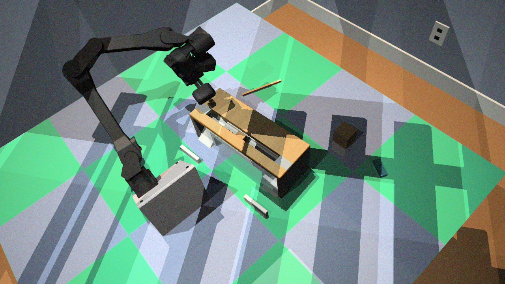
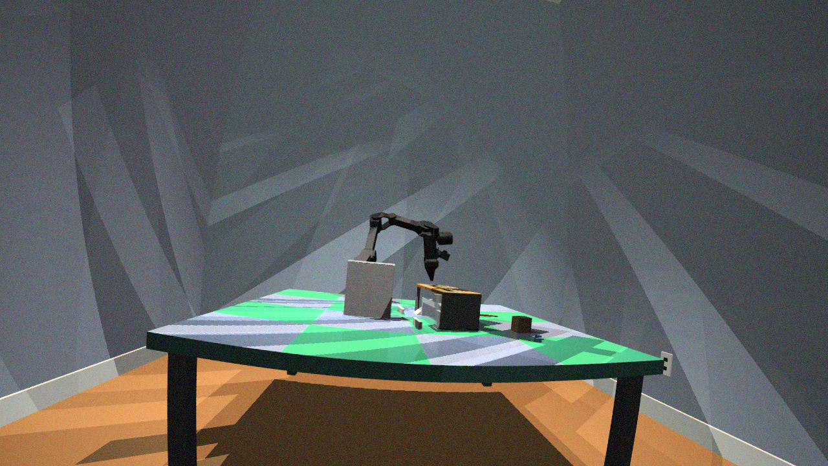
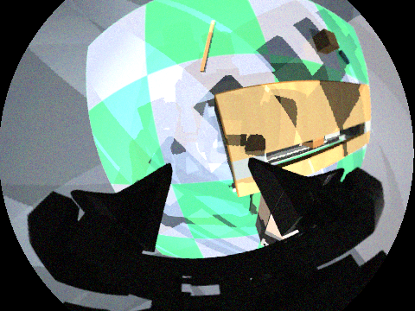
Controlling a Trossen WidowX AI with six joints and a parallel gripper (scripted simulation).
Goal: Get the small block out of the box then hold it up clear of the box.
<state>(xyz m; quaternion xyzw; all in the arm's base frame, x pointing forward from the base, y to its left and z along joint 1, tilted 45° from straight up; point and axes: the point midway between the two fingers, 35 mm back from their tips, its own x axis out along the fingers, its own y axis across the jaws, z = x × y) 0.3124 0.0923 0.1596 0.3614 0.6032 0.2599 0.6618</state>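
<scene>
The long wooden box lies 210 mm to the right of my gripper tip, 90 mm below it and 10 mm behind it. Round my gripper tip: thin wooden stick: 240 mm ahead, 150 mm below, 20 mm to the right; teal piece: 550 mm to the right, 280 mm ahead, 150 mm below.
</scene>
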